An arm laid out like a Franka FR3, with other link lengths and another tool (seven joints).
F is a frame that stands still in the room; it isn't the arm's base.
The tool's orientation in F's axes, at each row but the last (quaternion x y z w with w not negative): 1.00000, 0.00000, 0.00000, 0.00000; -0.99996, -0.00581, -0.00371, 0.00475; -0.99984, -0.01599, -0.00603, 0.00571; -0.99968, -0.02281, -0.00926, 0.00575; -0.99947, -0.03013, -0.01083, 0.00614; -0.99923, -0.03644, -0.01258, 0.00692; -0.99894, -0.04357, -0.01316, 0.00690
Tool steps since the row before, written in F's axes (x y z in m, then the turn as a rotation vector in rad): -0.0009, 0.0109, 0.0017, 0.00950, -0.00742, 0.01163; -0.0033, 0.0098, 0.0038, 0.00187, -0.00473, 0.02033; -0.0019, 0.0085, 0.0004, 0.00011, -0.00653, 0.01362; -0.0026, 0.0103, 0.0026, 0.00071, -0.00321, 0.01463; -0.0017, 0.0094, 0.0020, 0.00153, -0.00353, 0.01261; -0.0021, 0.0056, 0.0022, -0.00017, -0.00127, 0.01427; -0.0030, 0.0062, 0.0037, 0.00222, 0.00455, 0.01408
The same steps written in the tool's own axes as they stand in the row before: -0.0009, -0.0109, -0.0017, 0.00950, 0.00742, -0.01163; -0.0032, -0.0099, -0.0037, 0.00197, 0.00456, -0.02036; -0.0016, -0.0086, -0.0003, 0.00007, 0.00638, -0.01369; -0.0021, -0.0104, -0.0025, 0.00084, 0.00308, -0.01465; -0.0011, -0.0095, -0.0019, 0.00159, 0.00347, -0.01262; -0.0016, -0.0058, -0.0022, 0.00010, 0.00107, -0.01429; -0.0023, -0.0065, -0.0037, 0.00298, -0.00452, -0.01395
